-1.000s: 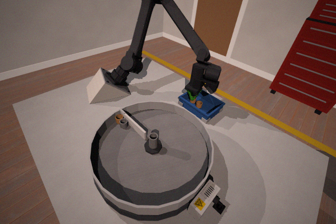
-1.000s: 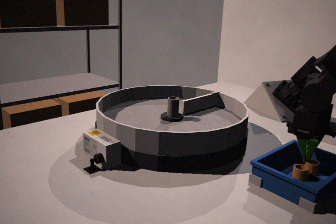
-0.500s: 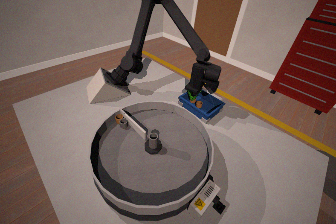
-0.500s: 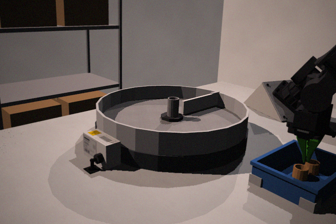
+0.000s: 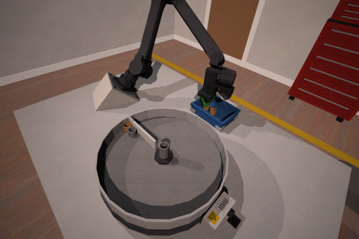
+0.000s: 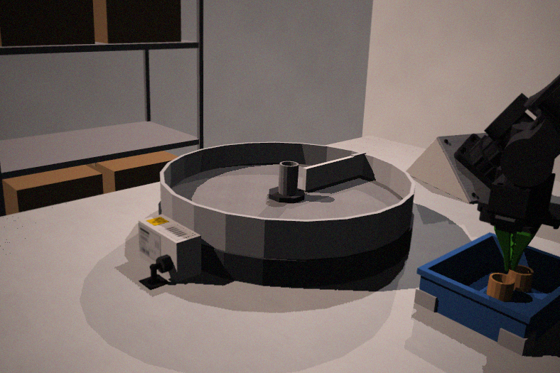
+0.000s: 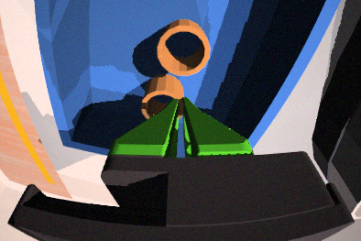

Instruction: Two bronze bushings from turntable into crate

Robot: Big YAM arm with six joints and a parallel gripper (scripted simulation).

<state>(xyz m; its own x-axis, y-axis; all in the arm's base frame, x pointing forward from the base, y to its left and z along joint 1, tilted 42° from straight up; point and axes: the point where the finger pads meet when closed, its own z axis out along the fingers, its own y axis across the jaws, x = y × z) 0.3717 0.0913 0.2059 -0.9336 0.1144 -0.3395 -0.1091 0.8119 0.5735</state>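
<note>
The blue crate lies 5 cm ahead of my hand, 1 cm to the left of it and 1 cm below it. Round my hand: turntable: 36 cm to the right, 6 cm ahead, 2 cm above.
</note>
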